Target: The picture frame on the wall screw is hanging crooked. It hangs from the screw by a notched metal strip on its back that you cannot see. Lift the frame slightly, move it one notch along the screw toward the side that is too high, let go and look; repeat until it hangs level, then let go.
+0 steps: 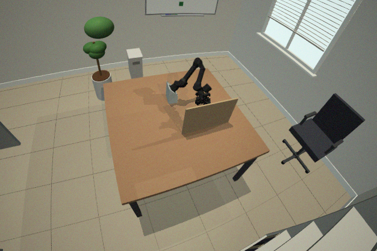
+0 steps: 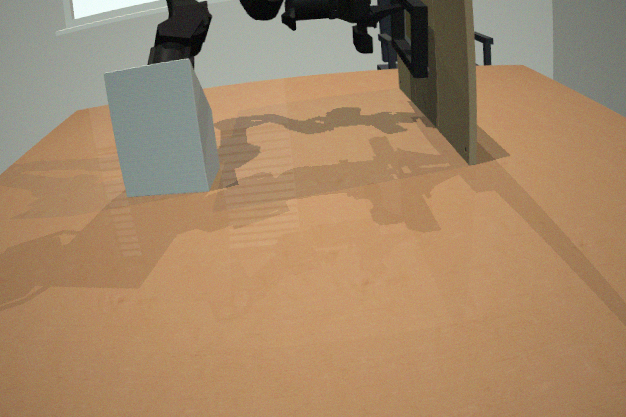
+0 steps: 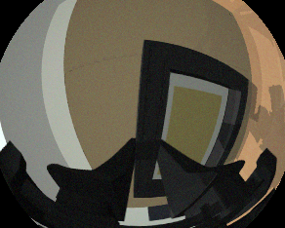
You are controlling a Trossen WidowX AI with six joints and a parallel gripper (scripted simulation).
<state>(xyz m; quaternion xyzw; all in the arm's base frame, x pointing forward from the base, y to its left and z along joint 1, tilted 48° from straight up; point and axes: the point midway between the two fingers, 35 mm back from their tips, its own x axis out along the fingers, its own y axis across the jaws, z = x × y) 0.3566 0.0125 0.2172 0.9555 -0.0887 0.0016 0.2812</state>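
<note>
Right now my gripper tip is 1 cm short of the black picture frame, 1 cm to the right of it and 5 cm above it. Also, from my gripper tip: tan wall board (2 cm ahead, 7 cm below).
</note>
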